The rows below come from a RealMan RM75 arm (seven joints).
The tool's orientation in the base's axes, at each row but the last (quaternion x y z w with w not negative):
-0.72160, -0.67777, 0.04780, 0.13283
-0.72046, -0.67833, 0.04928, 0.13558
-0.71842, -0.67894, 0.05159, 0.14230
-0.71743, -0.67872, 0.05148, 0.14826
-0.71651, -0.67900, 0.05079, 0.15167
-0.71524, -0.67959, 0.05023, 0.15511
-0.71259, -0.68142, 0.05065, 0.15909
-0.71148, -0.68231, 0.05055, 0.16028
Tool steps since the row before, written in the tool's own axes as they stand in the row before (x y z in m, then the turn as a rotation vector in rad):
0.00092, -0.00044, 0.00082, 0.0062, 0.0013, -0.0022
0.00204, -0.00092, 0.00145, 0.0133, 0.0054, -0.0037
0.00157, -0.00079, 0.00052, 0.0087, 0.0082, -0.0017
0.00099, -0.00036, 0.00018, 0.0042, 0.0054, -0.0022
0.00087, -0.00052, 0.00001, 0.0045, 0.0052, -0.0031
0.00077, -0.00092, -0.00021, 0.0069, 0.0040, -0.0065
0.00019, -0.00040, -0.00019, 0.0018, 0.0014, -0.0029
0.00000, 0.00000, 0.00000, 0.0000, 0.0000, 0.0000
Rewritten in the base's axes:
-0.00056, 0.00104, -0.00057, 0.0023, 0.0058, 0.0025
-0.00110, 0.00225, -0.00092, 0.0071, 0.0125, 0.0036
-0.00078, 0.00165, -0.00009, 0.0090, 0.0081, 0.0004
-0.00032, 0.00102, 0.00006, 0.0061, 0.0037, 0.0011
-0.00044, 0.00088, 0.00026, 0.0062, 0.0038, 0.0021
-0.00077, 0.00075, 0.00057, 0.0062, 0.0057, 0.0060
-0.00031, 0.00017, 0.00033, 0.0023, 0.0013, 0.0026
0.00000, 0.00000, 0.00000, 0.0000, 0.0000, 0.0000

